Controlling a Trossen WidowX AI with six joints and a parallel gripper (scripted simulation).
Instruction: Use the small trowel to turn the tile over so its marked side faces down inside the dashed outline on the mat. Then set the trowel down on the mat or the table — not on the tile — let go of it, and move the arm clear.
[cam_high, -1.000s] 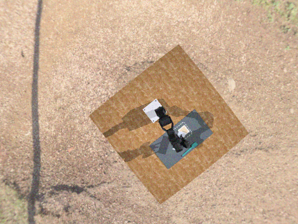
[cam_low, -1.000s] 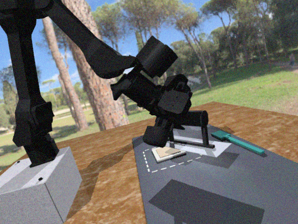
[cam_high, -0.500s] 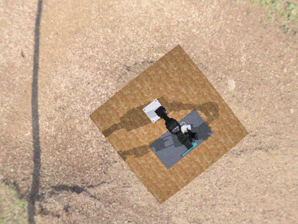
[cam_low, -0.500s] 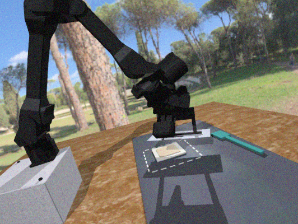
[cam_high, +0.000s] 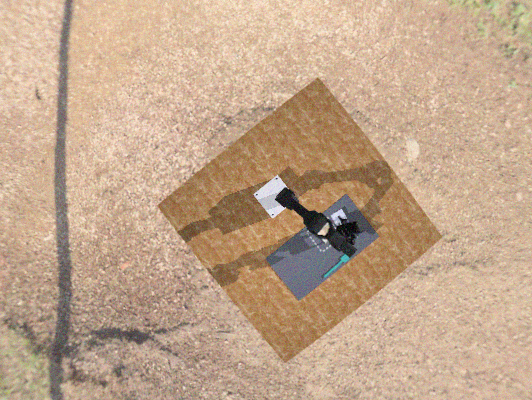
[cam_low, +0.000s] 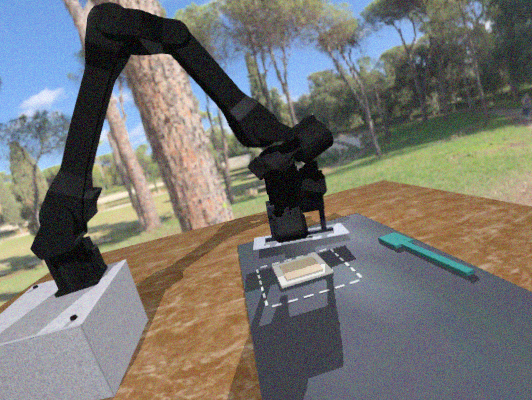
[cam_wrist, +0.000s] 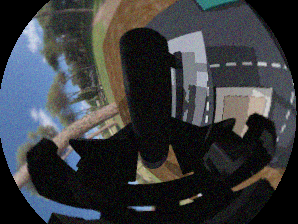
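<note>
Now: the tile 30 mm behind my gripper tip, 130 mm to the right of it and 80 mm below it. Round my gripper tip: teal trowel (160 mm ahead, 200 mm to the right, 70 mm below); then grey mat (20 mm ahead, 210 mm to the right, 100 mm below).
</note>
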